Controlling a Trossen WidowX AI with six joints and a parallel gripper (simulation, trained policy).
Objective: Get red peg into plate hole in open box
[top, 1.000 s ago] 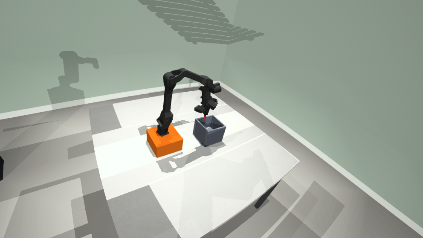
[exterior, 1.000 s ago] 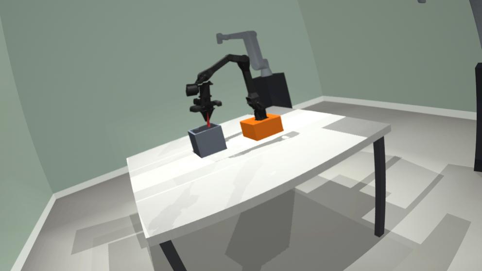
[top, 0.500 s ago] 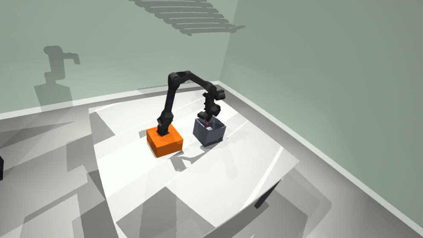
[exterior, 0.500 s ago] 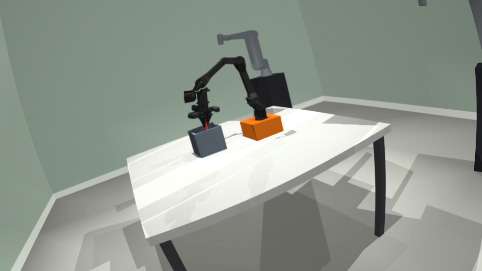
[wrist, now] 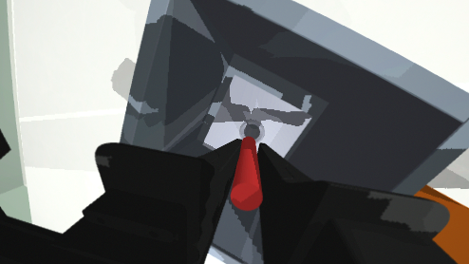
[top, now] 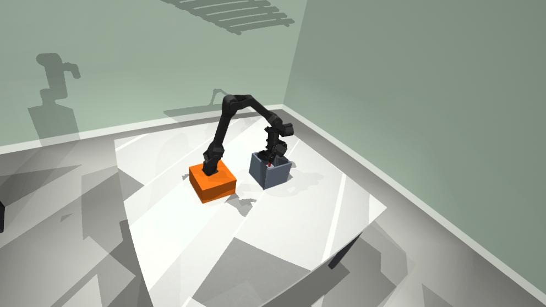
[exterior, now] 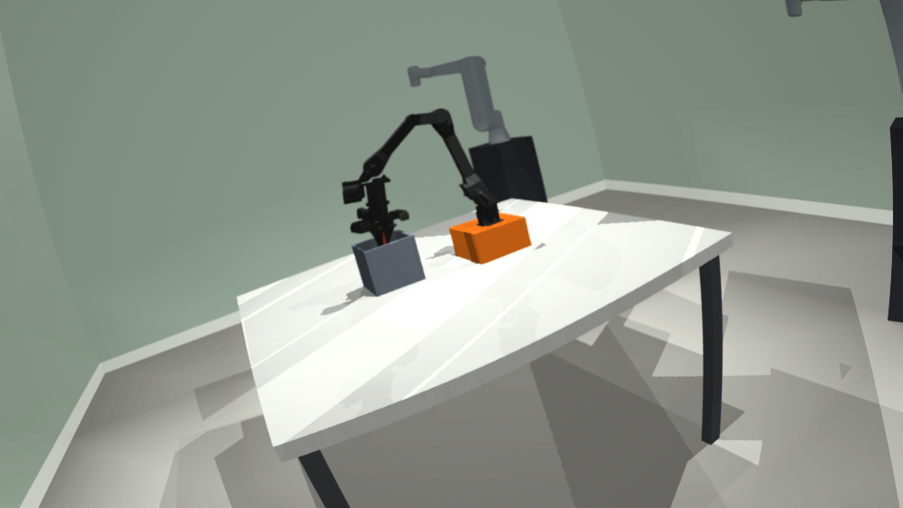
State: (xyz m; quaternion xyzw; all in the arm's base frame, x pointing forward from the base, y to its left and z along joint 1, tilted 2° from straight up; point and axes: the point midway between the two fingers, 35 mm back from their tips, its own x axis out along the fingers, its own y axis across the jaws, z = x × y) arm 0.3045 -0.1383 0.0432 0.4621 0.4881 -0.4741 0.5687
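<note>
My gripper tip is 10 mm to the right of the red peg and 10 mm below it.
</note>
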